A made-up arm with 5 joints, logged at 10 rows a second.
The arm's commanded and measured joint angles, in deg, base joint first. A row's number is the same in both.
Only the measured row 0 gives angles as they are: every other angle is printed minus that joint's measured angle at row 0.
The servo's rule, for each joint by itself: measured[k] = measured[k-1] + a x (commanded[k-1-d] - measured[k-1]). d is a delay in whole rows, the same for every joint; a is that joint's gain. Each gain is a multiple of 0.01, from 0.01 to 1. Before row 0 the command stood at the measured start. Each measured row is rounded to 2 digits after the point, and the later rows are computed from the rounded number. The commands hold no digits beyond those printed.
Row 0, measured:
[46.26, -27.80, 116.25, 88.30, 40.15]
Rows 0 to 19, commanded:
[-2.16, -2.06, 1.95, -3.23, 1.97]
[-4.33, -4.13, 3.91, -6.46, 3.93]
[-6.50, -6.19, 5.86, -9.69, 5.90]
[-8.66, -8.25, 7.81, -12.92, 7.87]
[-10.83, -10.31, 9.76, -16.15, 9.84]
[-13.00, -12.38, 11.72, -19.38, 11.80]
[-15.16, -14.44, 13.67, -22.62, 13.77]
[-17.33, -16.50, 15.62, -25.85, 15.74]
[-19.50, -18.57, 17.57, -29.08, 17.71]
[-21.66, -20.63, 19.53, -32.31, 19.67]
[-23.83, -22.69, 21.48, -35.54, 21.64]
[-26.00, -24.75, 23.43, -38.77, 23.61]
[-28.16, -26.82, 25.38, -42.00, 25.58]
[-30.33, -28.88, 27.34, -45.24, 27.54]
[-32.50, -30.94, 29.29, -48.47, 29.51]
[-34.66, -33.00, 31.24, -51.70, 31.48]
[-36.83, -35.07, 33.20, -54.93, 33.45]
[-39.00, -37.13, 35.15, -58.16, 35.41]
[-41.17, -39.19, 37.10, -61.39, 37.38]
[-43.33, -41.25, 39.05, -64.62, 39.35]
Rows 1 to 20, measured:
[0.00, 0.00, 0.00, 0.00, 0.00]
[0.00, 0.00, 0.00, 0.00, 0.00]
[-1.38, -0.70, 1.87, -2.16, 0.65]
[-3.27, -1.87, 3.83, -5.04, 1.73]
[-5.34, -3.34, 5.78, -8.16, 3.11]
[-7.46, -5.01, 7.73, -11.35, 4.68]
[-9.62, -6.81, 9.68, -14.57, 6.38]
[-11.78, -8.70, 11.64, -17.79, 8.17]
[-13.94, -10.65, 13.59, -21.03, 10.02]
[-16.11, -12.64, 15.54, -24.26, 11.91]
[-18.28, -14.66, 17.49, -27.49, 13.82]
[-20.44, -16.69, 19.45, -30.72, 15.75]
[-22.61, -18.73, 21.40, -33.95, 17.69]
[-24.78, -20.78, 23.35, -37.18, 19.64]
[-26.94, -22.83, 25.30, -40.41, 21.60]
[-29.11, -24.89, 27.26, -43.65, 23.56]
[-31.28, -26.95, 29.21, -46.88, 25.52]
[-33.44, -29.01, 31.16, -50.11, 27.49]
[-35.61, -31.07, 33.12, -53.34, 29.46]
[-37.78, -33.13, 35.07, -56.57, 31.42]
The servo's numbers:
d 2
a 0.64 0.34 0.96 0.67 0.33

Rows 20 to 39, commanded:
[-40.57, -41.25, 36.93, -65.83, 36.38]
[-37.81, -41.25, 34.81, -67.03, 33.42]
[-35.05, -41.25, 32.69, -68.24, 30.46]
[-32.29, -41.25, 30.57, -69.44, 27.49]
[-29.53, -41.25, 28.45, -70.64, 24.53]
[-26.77, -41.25, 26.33, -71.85, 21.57]
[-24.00, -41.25, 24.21, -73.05, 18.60]
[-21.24, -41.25, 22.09, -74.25, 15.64]
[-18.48, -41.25, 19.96, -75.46, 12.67]
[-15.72, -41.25, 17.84, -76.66, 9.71]
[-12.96, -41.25, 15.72, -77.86, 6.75]
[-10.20, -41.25, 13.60, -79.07, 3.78]
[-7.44, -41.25, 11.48, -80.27, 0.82]
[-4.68, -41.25, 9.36, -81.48, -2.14]
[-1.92, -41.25, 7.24, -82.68, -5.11]
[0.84, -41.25, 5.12, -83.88, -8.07]
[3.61, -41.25, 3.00, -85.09, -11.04]
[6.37, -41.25, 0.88, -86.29, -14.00]
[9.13, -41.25, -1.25, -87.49, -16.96]
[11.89, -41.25, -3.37, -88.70, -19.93]
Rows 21 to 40, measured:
[-39.95, -35.19, 37.02, -59.80, 33.39]
[-42.11, -37.25, 38.97, -63.03, 35.36]
[-41.12, -38.61, 37.01, -64.91, 35.70]
[-39.00, -39.51, 34.90, -66.33, 34.95]
[-36.47, -40.10, 32.78, -67.61, 33.47]
[-33.79, -40.49, 30.66, -68.84, 31.50]
[-31.06, -40.75, 28.54, -70.05, 29.20]
[-28.31, -40.92, 26.42, -71.26, 26.68]
[-25.55, -41.03, 24.30, -72.46, 24.01]
[-22.79, -41.10, 22.18, -73.66, 21.25]
[-20.03, -41.15, 20.05, -74.87, 18.42]
[-17.27, -41.18, 17.93, -76.07, 15.55]
[-14.51, -41.20, 15.81, -77.27, 12.65]
[-11.75, -41.22, 13.69, -78.48, 9.72]
[-8.99, -41.23, 11.57, -79.68, 6.78]
[-6.23, -41.24, 9.45, -80.89, 3.84]
[-3.47, -41.24, 7.33, -82.09, 0.89]
[-0.71, -41.24, 5.21, -83.29, -2.07]
[2.05, -41.24, 3.09, -84.50, -5.03]
[4.81, -41.24, 0.97, -85.70, -7.99]

